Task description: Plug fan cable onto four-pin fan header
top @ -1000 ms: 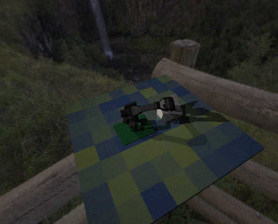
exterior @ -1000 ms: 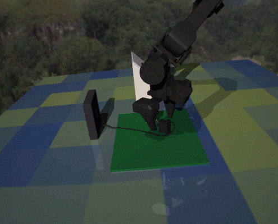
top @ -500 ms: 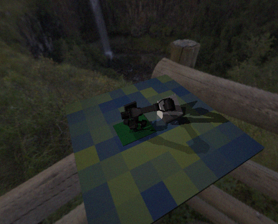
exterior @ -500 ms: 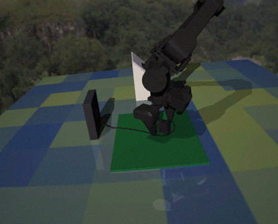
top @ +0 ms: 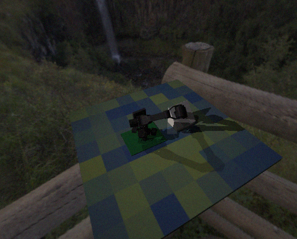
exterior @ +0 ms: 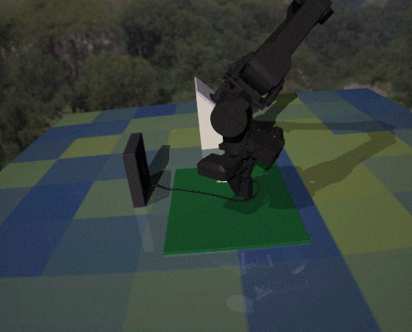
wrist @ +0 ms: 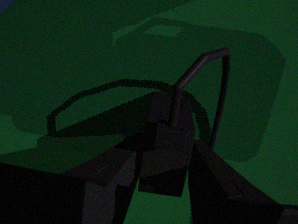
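Now: gripper tip 3 cm above the green board and 2 cm to the left of it. Round my gripper tip: white four-pin fan header 7 cm behind, 2 cm to the right, 2 cm below; then black fan 20 cm to the right, 7 cm behind, 4 cm above; then black plug 1 cm to the left, 1 cm above.
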